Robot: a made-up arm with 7 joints. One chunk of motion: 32 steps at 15 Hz.
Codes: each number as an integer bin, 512 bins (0 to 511) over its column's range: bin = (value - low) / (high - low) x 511, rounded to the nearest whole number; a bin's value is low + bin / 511 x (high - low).
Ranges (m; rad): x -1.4..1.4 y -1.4..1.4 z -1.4..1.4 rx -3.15..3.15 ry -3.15..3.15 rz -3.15..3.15
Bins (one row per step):
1: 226 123 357 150 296 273
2: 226 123 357 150 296 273
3: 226 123 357 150 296 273
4: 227 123 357 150 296 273
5: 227 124 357 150 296 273
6: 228 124 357 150 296 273
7: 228 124 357 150 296 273
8: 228 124 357 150 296 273
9: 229 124 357 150 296 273
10: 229 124 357 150 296 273
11: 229 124 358 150 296 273
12: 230 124 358 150 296 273
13: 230 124 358 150 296 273
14: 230 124 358 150 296 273
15: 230 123 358 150 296 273
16: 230 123 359 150 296 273
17: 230 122 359 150 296 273
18: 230 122 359 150 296 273
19: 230 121 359 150 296 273
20: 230 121 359 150 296 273
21: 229 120 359 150 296 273
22: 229 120 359 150 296 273
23: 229 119 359 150 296 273
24: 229 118 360 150 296 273
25: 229 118 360 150 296 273
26: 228 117 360 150 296 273
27: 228 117 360 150 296 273
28: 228 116 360 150 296 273
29: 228 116 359 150 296 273
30: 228 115 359 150 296 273
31: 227 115 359 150 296 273
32: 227 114 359 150 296 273
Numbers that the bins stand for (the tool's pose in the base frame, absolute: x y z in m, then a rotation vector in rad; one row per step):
1: -0.1616 -0.7260 0.5562 -1.3007 0.4993 0.2158
2: -0.1616 -0.7260 0.5562 -1.3007 0.4993 0.2158
3: -0.1616 -0.7260 0.5562 -1.3007 0.4993 0.2158
4: -0.1562 -0.7260 0.5562 -1.3007 0.4993 0.2158
5: -0.1562 -0.7205 0.5562 -1.3007 0.4993 0.2158
6: -0.1507 -0.7205 0.5562 -1.3007 0.4993 0.2158
7: -0.1507 -0.7205 0.5562 -1.3007 0.4993 0.2158
8: -0.1507 -0.7205 0.5562 -1.3007 0.4993 0.2158
9: -0.1452 -0.7205 0.5562 -1.3007 0.4993 0.2158
10: -0.1452 -0.7205 0.5562 -1.3007 0.4993 0.2158
11: -0.1452 -0.7205 0.5616 -1.3007 0.4993 0.2158
12: -0.1397 -0.7205 0.5616 -1.3007 0.4993 0.2158
13: -0.1397 -0.7205 0.5616 -1.3007 0.4993 0.2158
14: -0.1397 -0.7205 0.5616 -1.3007 0.4993 0.2158
15: -0.1397 -0.7260 0.5616 -1.3007 0.4993 0.2158
16: -0.1397 -0.7260 0.5671 -1.3007 0.4993 0.2158
17: -0.1397 -0.7315 0.5671 -1.3007 0.4993 0.2158
18: -0.1397 -0.7315 0.5671 -1.3007 0.4993 0.2158
19: -0.1397 -0.7370 0.5671 -1.3007 0.4993 0.2158
20: -0.1397 -0.7370 0.5671 -1.3007 0.4993 0.2158
21: -0.1452 -0.7425 0.5671 -1.3007 0.4993 0.2158
22: -0.1452 -0.7425 0.5671 -1.3007 0.4993 0.2158
23: -0.1452 -0.7479 0.5671 -1.3007 0.4993 0.2158
24: -0.1452 -0.7534 0.5726 -1.3007 0.4993 0.2158
25: -0.1452 -0.7534 0.5726 -1.3007 0.4993 0.2158
26: -0.1507 -0.7589 0.5726 -1.3007 0.4993 0.2158
27: -0.1507 -0.7589 0.5726 -1.3007 0.4993 0.2158
28: -0.1507 -0.7644 0.5726 -1.3007 0.4993 0.2158
29: -0.1507 -0.7644 0.5671 -1.3007 0.4993 0.2158
30: -0.1507 -0.7699 0.5671 -1.3007 0.4993 0.2158
31: -0.1562 -0.7699 0.5671 -1.3007 0.4993 0.2158
32: -0.1562 -0.7753 0.5671 -1.3007 0.4993 0.2158

